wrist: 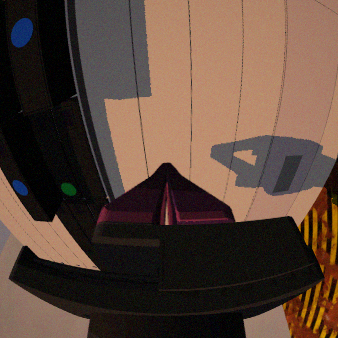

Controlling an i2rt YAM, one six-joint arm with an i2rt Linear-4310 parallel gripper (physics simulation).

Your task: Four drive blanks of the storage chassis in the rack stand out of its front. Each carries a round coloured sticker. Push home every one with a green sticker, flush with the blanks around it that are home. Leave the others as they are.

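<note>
The dark storage chassis fills the left of the wrist view. One drive blank (26,65) at the upper left carries a round blue sticker (22,32). Lower down, another blue sticker (20,187) is on a blank at the far left, whose end stands out against the tan surface. A green sticker (68,189) is to its right, on a dark blank. A fourth sticker does not show. How far the green-stickered blank stands out is too dark to tell. My gripper (166,169) is shut and empty, its dark red fingertips together, right of the green sticker and beyond the chassis edge in this view.
A grey strip edge (75,75) runs down the chassis's right side. Beyond it is a tan planked surface (215,60) with grey shadows, one shaped like the gripper (167,172). A rusty panel with yellow and black stripes (320,250) is at the lower right.
</note>
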